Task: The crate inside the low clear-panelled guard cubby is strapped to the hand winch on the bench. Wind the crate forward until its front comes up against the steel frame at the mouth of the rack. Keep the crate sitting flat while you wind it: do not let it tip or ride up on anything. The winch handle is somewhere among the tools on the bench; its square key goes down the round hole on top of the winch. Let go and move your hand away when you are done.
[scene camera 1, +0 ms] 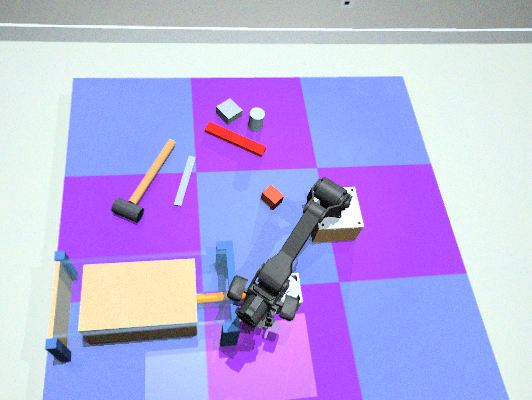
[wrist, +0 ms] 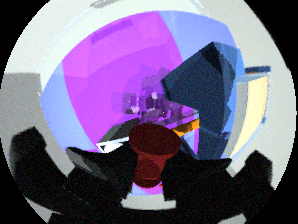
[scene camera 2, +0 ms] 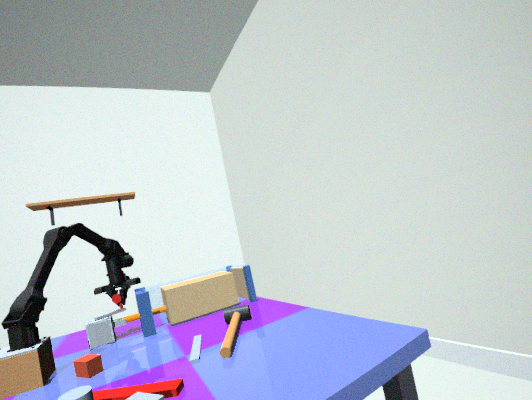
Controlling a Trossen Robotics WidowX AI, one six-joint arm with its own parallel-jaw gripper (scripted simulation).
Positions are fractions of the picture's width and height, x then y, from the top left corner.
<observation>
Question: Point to a hammer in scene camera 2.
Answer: At 0.44,0.79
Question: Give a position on a hammer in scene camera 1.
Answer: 0.25,0.52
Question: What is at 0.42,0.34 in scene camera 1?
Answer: A red bar.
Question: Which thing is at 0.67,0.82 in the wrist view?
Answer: The gripper.
</observation>
